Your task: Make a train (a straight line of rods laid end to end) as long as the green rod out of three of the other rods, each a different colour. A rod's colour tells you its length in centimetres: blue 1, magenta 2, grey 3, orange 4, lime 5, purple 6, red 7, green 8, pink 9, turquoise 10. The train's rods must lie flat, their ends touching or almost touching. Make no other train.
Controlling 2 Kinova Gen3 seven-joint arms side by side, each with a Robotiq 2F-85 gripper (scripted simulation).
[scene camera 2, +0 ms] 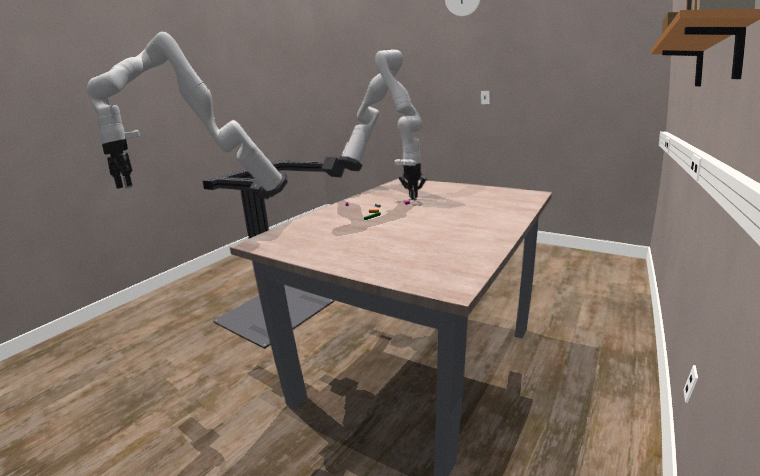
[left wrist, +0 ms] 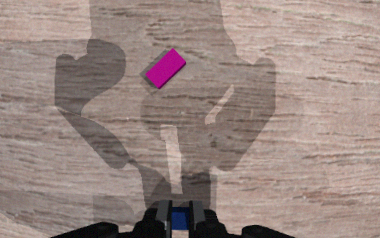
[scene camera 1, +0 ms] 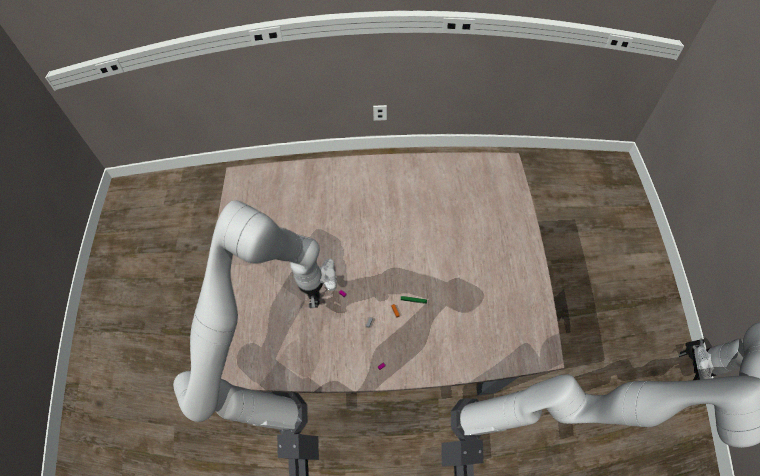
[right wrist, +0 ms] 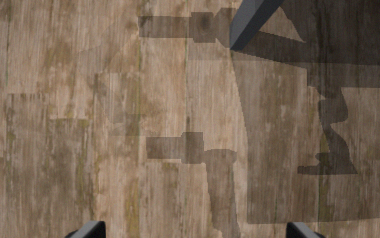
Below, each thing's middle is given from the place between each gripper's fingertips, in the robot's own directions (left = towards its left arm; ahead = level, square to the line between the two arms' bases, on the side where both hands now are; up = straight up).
Right now the magenta rod (left wrist: 172,62) is 8 cm to the right of my left hand, 2 cm below it and 2 cm ahead of it.
Right now the magenta rod is 1000 mm to the left of my right hand (scene camera 2: 124,187), 360 mm ahead of it and 280 mm below it.
